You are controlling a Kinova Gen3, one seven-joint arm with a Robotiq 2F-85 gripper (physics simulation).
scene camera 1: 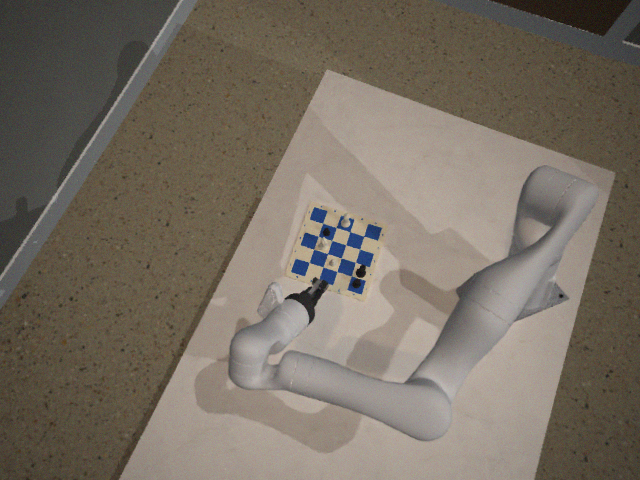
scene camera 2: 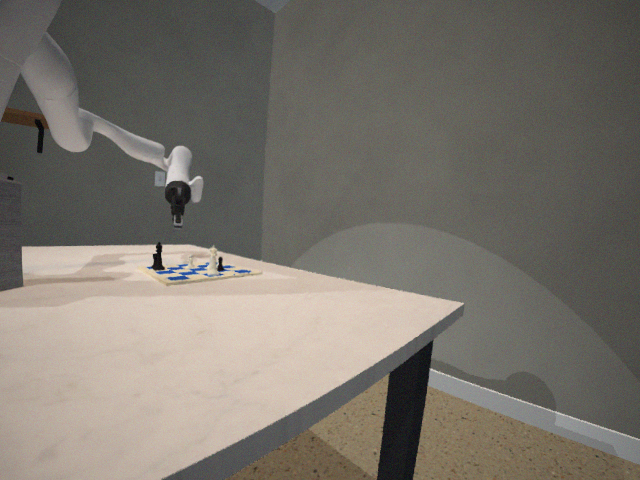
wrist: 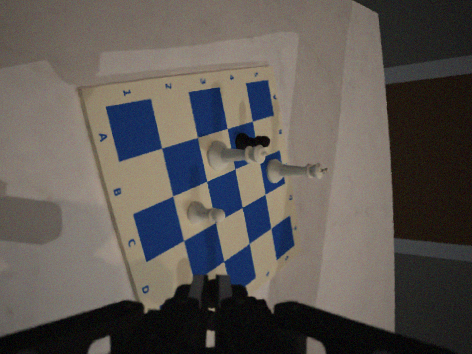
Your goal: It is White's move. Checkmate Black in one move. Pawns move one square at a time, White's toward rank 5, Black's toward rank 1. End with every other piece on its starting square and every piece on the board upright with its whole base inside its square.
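Places are measured from the arm's base along level axes (x ahead, y left, z up), in centimetres.
Pixels of known places: gripper, fingertip midpoint: (scene camera 1: 324, 284) (scene camera 2: 178, 226) (wrist: 211, 294).
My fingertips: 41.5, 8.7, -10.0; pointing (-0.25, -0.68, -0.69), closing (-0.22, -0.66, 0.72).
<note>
Ahead of a thing's pixels: the offset from my fingertips to its top centre, as dx, dy, dz.
The blue and cream board {+0.0, -12.2, -9.8} (scene camera 1: 305, 253) (scene camera 2: 168, 282) (wrist: 137, 187) lies on the table. A white queen-like piece {+3.7, -12.2, -4.5} (scene camera 1: 323, 243) (wrist: 220, 155) stands on B3, a black pawn {+4.0, -15.8, -6.6} (scene camera 1: 326, 232) (scene camera 2: 220, 264) (wrist: 243, 140) on B4, the white king {-0.1, -19.9, -3.5} (scene camera 1: 345, 221) (scene camera 2: 212, 262) (wrist: 275, 171) on C5, and a white pawn {+0.0, -8.3, -6.6} (scene camera 1: 332, 262) (scene camera 2: 191, 260) (wrist: 197, 213) on C2. The black king {-7.6, -7.8, -3.5} (scene camera 1: 360, 270) (scene camera 2: 159, 258) stands on E2, beside a shorter black piece {-7.3, -4.7, -6.5} (scene camera 1: 356, 283) on E1. Both are hidden in the wrist view. My gripper (scene camera 1: 320, 282) (scene camera 2: 177, 223) (wrist: 211, 294) is shut and empty, above the board's rank-1 side.
The arm (scene camera 1: 356, 382) (scene camera 2: 124, 139) reaches around the rank-1 side of the board from its base. The table's long edge (scene camera 1: 258, 206) runs beyond the A-file side. A wall (scene camera 2: 439, 129) stands behind the table.
</note>
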